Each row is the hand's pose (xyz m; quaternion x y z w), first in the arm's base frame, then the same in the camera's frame.
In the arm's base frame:
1: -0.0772 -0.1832 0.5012 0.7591 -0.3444 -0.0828 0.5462
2: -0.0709 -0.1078 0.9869 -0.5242 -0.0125 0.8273 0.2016
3: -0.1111 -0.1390 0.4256 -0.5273 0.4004 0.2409 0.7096
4: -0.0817 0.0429 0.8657 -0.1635 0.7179 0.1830 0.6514
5: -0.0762 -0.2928 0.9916 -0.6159 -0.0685 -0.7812 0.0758
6: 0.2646 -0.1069 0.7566 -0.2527 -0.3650 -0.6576 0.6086
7: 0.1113 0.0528 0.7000 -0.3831 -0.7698 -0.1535 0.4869
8: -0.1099 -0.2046 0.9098 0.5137 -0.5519 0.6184 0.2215
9: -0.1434 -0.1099 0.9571 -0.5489 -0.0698 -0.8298 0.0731
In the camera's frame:
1: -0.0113 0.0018 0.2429 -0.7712 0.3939 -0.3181 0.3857
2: -0.3218 -0.3157 0.0320 -0.6776 -0.6677 0.0727 0.2995
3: -0.0147 0.0904 0.2738 -0.0503 -0.4647 0.0780 0.8806
4: -0.3900 -0.1759 0.1475 0.0960 -0.2005 0.4629 0.8581
5: -0.1672 -0.3752 -0.0506 0.2630 0.2973 -0.8115 0.4288
6: -0.1643 -0.3708 0.4032 0.6950 -0.2257 -0.6262 0.2719
7: -0.2904 -0.1814 0.3817 -0.2767 0.6445 0.7121 0.0315
8: -0.2049 -0.2682 0.0018 -0.0311 0.7099 -0.3434 0.6142
9: -0.3138 -0.2491 -0.0085 0.3258 0.3335 -0.7923 0.3936

